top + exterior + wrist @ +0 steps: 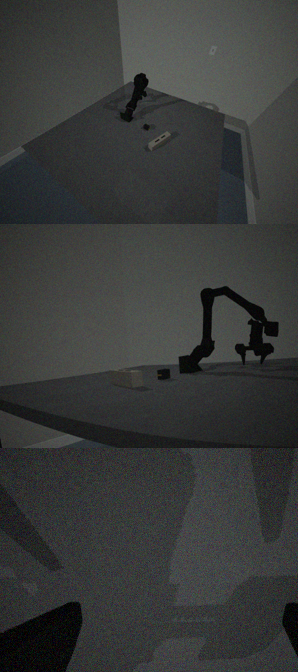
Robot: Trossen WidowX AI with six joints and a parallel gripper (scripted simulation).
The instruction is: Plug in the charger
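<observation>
The charger lies 290 mm ahead of my gripper tip, 350 mm to the right of it and 10 mm above it.
</observation>
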